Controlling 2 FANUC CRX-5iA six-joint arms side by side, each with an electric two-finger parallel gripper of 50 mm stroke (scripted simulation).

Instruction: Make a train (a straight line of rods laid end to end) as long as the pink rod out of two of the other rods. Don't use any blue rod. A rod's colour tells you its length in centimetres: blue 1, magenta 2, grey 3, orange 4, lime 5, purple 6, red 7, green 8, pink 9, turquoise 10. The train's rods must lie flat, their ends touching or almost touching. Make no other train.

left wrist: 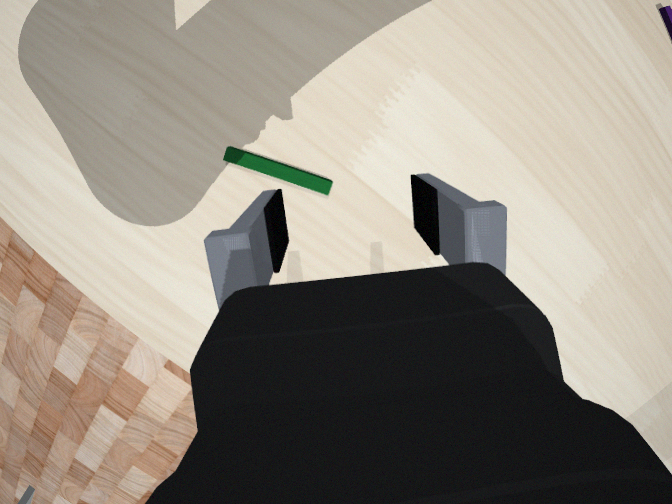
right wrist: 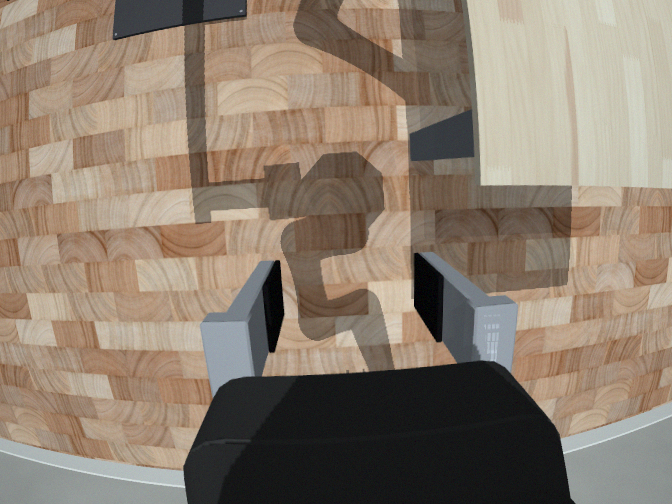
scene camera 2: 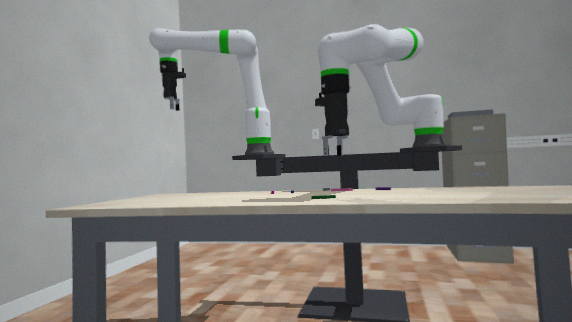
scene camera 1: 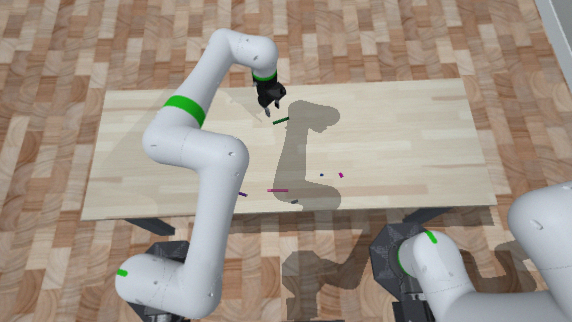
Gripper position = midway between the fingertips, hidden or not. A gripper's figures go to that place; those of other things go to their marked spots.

My left gripper [left wrist: 349, 208]: 16 cm from the lens. A green rod [left wrist: 233, 155]: 30 cm from the lens.
